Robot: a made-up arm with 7 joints. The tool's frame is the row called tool.
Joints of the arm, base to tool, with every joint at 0 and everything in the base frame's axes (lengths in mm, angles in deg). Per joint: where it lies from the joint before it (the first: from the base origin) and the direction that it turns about. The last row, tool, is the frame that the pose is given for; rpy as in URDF.
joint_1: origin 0 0 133.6 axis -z
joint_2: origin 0 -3.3 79.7 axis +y
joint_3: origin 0 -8.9 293.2 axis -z
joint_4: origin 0 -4.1 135.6 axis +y
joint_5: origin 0 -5.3 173 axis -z
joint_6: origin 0 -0.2 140 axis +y
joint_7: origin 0 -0.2 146.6 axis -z
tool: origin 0 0 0 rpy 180 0 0
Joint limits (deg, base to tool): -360..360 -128.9..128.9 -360..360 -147.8..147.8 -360..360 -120.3..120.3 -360..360
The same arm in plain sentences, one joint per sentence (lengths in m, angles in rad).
The arm has seven revolute joints in a row. What follows holds with every joint at zero, and every direction is one of the base frame's. Joint 1 is mounted 0.1336 m along +z from the base frame's origin and rotates about -z, from -6.2832 to 6.2832 rad. Joint 2 is mounted 0.0033 m along -y and 0.0797 m along +z from joint 1 and rotates about +y, from -2.2497 to 2.2497 rad. Joint 3 is mounted 0.0089 m along -y and 0.2932 m along +z from joint 2 and rotates about -z, from -6.2832 to 6.2832 rad. Joint 4 is mounted 0.0041 m along -y and 0.1356 m along +z from joint 3 and rotates about +y, from -2.5796 to 2.5796 rad. Joint 5 is mounted 0.0053 m along -y and 0.173 m along +z from joint 4 and rotates about -z, from -6.2832 to 6.2832 rad. Joint 6 is mounted 0.0002 m along -y and 0.14 m along +z from joint 5 and rotates about +y, from -2.0996 to 2.0996 rad. Joint 7 is mounted 0.0002 m along -y and 0.1466 m along +z from joint 6 and rotates about -z, from -6.2832 to 6.2832 rad. The tool frame, which is the frame that the pose is given for, is mounted at the same point as joint 7; its axes are the base frame's turned by roll 3.1416, pitch 0 and yaw 0 rad (as in URDF: about the fixed x, then y, then z).
